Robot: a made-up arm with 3 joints. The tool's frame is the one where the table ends. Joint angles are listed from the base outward.
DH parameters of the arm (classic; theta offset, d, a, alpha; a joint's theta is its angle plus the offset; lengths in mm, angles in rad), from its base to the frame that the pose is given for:
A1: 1.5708 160 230 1.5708
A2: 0 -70 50 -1.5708
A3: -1.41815 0 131.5 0
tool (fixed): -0.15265 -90 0 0
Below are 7 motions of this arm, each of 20 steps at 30 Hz.
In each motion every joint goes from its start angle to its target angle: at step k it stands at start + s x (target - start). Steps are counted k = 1, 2, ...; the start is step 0. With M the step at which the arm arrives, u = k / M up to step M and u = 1 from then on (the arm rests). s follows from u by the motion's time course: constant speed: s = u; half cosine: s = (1 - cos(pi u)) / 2; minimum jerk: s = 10 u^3 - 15 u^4 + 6 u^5.
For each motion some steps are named. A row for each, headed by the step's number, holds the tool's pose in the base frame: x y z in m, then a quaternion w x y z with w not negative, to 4 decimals.
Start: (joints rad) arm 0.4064 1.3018 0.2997
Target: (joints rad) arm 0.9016 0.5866 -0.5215
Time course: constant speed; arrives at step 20
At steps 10, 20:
10: -0.1554 0.3036 0.1522 0.8580 0.4219 0.1697 0.2389
20: -0.1885 0.2162 0.0865 0.9401 0.2190 0.1888 0.1808

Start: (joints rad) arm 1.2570 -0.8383 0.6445
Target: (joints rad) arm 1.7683 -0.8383 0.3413
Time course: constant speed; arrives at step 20
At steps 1, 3, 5, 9, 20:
1: -0.2412 0.0958 -0.0063 0.5269 -0.3855 -0.1306 0.7462
3: -0.2433 0.0856 -0.0041 0.5191 -0.3798 -0.1462 0.7516
5: -0.2449 0.0753 -0.0019 0.5113 -0.3736 -0.1615 0.7570
9: -0.2468 0.0547 0.0026 0.4954 -0.3592 -0.1914 0.7674
20: -0.2426 -0.0019 0.0163 0.4507 -0.3077 -0.2664 0.7945

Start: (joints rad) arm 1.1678 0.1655 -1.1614
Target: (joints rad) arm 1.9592 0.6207 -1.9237
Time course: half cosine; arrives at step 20
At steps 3, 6, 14, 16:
3: -0.1739 0.0605 0.0595 0.9955 0.0338 0.0888 0.0040
6: -0.1836 0.0262 0.0548 0.9916 0.0315 0.1254 0.0061
14: -0.1828 -0.1195 0.0413 0.9654 -0.0544 0.2547 0.0142
16: -0.1747 -0.1477 0.0407 0.9585 -0.0832 0.2722 0.0157

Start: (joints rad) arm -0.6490 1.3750 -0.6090
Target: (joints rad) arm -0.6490 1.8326 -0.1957
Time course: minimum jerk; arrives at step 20
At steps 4, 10, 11, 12, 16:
4: 0.2315 0.2234 0.1398 0.6234 0.6445 -0.0206 -0.4423
10: 0.2388 0.2197 0.1805 0.6015 0.7132 -0.0884 -0.3489
11: 0.2389 0.2180 0.1892 0.5945 0.7259 -0.1042 -0.3298
12: 0.2385 0.2160 0.1975 0.5871 0.7374 -0.1198 -0.3116
16: 0.2349 0.2083 0.2210 0.5617 0.7672 -0.1673 -0.2606

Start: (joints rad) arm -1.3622 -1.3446 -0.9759
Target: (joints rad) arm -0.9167 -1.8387 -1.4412
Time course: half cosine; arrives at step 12
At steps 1, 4, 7, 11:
1: 0.1329 0.0101 0.1866 0.3048 -0.6153 0.1154 -0.7177
4: 0.1303 0.0352 0.2066 0.2886 -0.6678 0.0531 -0.6841
7: 0.1232 0.0794 0.2355 0.2606 -0.7332 -0.0687 -0.6243
11: 0.1102 0.1237 0.2566 0.2329 -0.7671 -0.1996 -0.5634

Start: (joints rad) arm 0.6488 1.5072 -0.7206
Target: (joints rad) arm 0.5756 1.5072 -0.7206
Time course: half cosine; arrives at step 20
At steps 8, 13, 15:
8: -0.1528 0.2824 0.1336 0.7284 0.5355 0.4260 -0.0354
13: -0.1449 0.2866 0.1336 0.7278 0.5414 0.4185 -0.0456
15: -0.1422 0.2879 0.1336 0.7276 0.5433 0.4160 -0.0489

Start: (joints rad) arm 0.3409 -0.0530 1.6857
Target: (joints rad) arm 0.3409 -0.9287 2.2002
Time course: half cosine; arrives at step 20
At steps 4, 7, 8, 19, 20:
4: -0.2353 0.3315 0.0470 0.5069 -0.0523 0.0438 0.8593
7: -0.2380 0.3056 0.0247 0.4632 -0.1072 0.0984 0.8742
8: -0.2386 0.2939 0.0169 0.4445 -0.1280 0.1220 0.8781
19: -0.2349 0.1764 -0.0088 0.2661 -0.2670 0.3565 0.8548
20: -0.2348 0.1753 -0.0087 0.2644 -0.2679 0.3589 0.8541

